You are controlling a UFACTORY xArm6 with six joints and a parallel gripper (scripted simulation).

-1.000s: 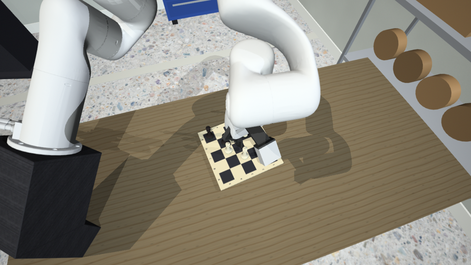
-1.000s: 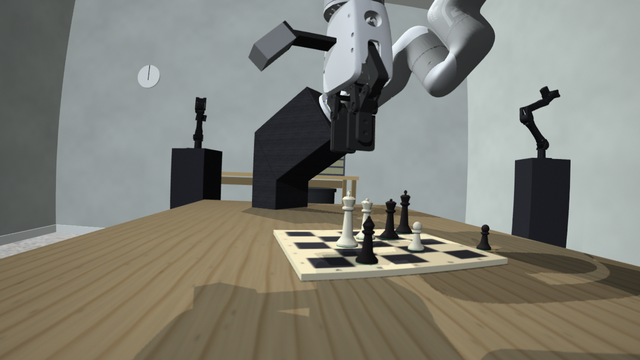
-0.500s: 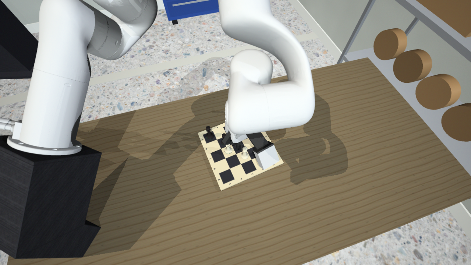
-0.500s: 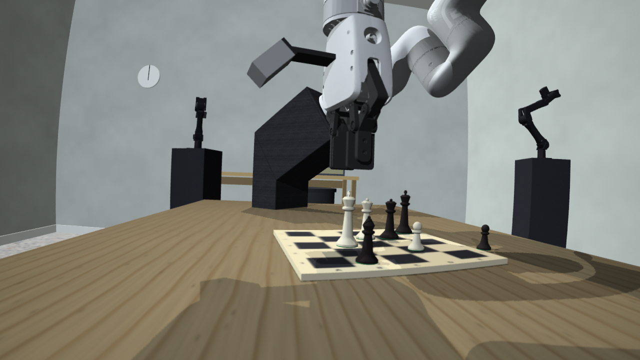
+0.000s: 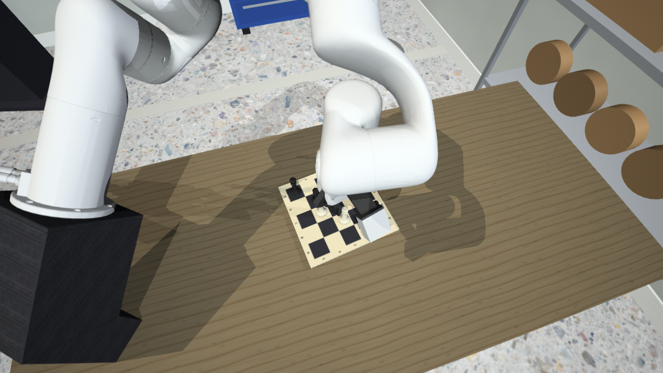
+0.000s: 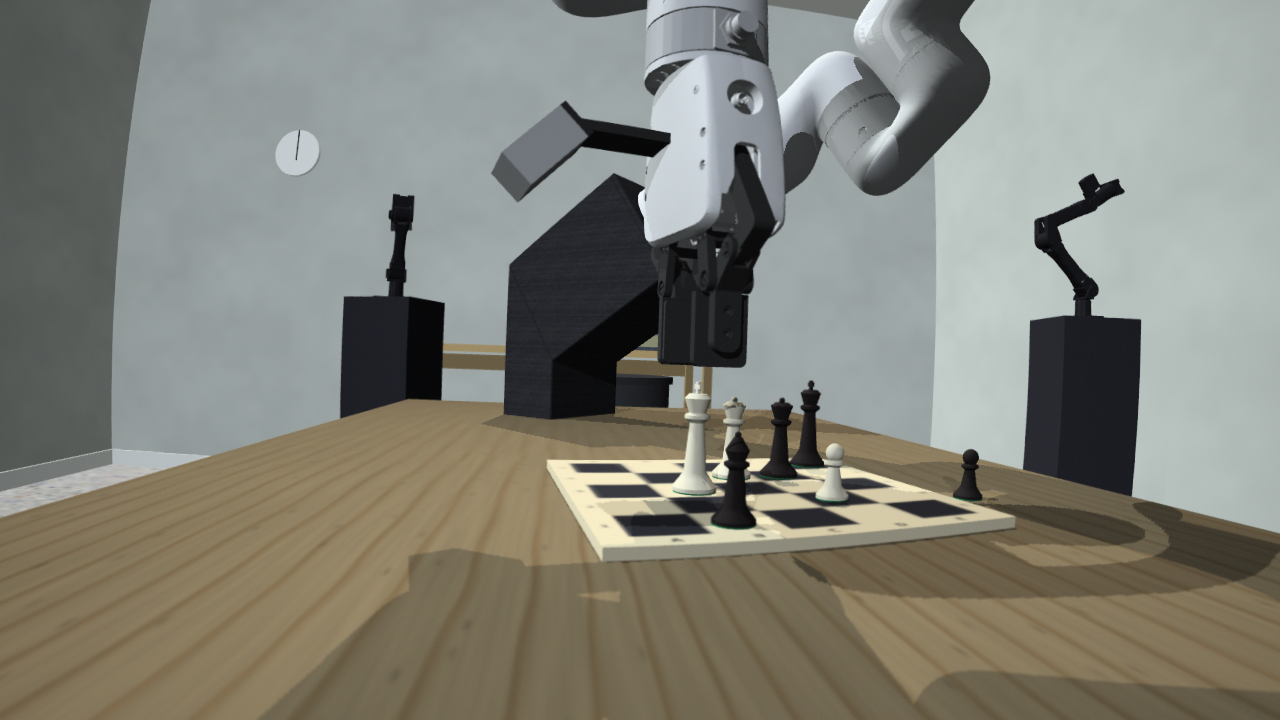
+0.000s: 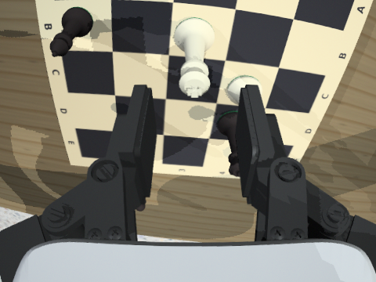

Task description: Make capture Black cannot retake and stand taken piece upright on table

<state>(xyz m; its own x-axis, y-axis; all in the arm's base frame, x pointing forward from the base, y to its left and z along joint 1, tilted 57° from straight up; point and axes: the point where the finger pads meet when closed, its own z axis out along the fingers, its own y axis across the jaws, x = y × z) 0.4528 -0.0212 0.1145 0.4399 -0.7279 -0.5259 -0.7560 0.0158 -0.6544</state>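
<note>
My hand is 60 mm above the white king. Also, from my hand: black queen (60 mm behind, 50 mm to the left, 70 mm below); white queen (50 mm behind, 20 mm to the left, 70 mm below); chessboard (20 mm behind, 30 mm to the left, 100 mm below).
</note>
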